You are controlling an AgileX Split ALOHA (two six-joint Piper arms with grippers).
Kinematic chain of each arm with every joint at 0, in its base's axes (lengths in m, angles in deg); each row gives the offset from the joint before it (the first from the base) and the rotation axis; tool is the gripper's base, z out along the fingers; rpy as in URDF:
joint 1: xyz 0 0 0.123 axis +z
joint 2: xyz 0 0 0 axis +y
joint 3: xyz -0.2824 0 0.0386 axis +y
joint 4: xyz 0.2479 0 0.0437 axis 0.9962 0 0.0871
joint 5: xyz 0 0 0 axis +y
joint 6: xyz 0.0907 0 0.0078 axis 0.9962 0 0.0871
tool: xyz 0 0 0 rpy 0 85 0
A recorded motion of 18 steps. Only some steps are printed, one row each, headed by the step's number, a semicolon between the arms.
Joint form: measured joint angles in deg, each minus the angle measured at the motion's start. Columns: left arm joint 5, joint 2, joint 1, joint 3, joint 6, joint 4; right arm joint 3, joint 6, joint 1, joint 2, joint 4, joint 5.
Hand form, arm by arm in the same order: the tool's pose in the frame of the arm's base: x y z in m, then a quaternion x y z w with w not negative. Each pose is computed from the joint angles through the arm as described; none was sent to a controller.
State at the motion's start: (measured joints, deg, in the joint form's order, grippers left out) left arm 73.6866 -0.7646 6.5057 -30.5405 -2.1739 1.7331; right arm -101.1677 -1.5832 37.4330 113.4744 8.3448 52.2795
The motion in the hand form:
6: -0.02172 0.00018 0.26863 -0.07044 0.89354 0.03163 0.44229; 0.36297 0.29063 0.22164 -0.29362 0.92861 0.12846 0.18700
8: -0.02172 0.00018 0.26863 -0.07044 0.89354 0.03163 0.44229; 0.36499 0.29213 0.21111 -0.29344 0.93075 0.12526 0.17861
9: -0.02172 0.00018 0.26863 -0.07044 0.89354 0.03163 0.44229; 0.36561 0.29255 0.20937 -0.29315 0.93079 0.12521 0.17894
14: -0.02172 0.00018 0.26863 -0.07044 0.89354 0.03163 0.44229; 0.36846 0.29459 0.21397 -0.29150 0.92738 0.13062 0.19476
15: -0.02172 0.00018 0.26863 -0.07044 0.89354 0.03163 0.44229; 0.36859 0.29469 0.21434 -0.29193 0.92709 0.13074 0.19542
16: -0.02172 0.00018 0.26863 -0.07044 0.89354 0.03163 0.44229; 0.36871 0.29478 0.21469 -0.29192 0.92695 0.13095 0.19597
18: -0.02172 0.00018 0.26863 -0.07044 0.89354 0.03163 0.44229; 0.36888 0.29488 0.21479 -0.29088 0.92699 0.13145 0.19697
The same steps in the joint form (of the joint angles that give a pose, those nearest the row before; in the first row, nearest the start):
6: 0.00 0.00 0.00 0.00 0.00 0.00; 0.00 0.00 0.00 7.37 0.00 -2.14
8: 0.00 0.00 0.00 0.00 0.00 0.00; 0.00 0.00 0.00 8.68 0.00 -2.40
9: 0.00 0.00 0.00 0.00 0.00 0.00; 0.00 0.00 0.00 8.92 0.00 -2.67
14: 0.00 0.00 0.00 0.00 0.00 0.00; -0.78 -0.01 0.00 8.93 0.06 -3.87
15: 0.00 0.00 0.00 0.00 0.00 0.00; -0.86 -0.06 0.00 8.93 0.05 -3.87
16: 0.00 0.00 0.00 0.00 0.00 0.00; -0.92 -0.06 0.00 8.93 0.06 -3.87
18: 0.00 0.00 0.00 0.00 0.00 0.00; -0.92 0.05 0.00 8.93 0.06 -4.01

